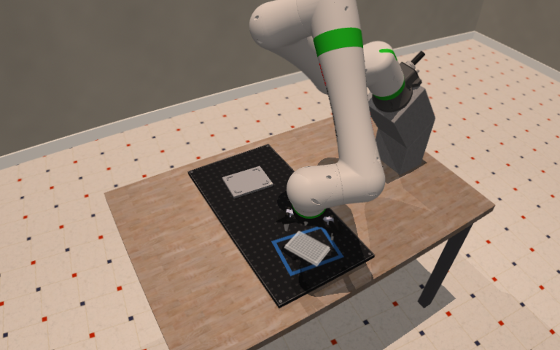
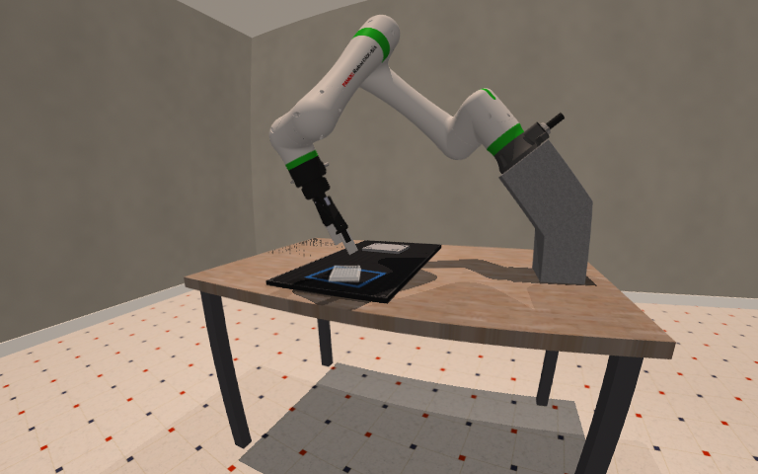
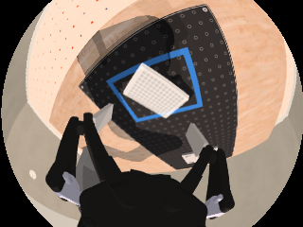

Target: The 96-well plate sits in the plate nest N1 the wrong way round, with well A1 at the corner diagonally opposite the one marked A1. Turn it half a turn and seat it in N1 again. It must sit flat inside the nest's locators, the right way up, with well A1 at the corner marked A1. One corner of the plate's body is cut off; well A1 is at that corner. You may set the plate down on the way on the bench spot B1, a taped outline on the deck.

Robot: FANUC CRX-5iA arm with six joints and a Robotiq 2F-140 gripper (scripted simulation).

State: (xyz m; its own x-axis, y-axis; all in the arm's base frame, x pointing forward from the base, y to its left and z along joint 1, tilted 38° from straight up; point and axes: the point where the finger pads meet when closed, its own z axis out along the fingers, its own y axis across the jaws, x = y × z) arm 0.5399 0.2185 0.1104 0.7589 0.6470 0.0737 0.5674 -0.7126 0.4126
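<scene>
My gripper is now 9 cm above the white 96-well plate. The rest, counted from my hand: grey plate nest N1: 2 cm ahead, 39 cm to the right, 9 cm below.
</scene>
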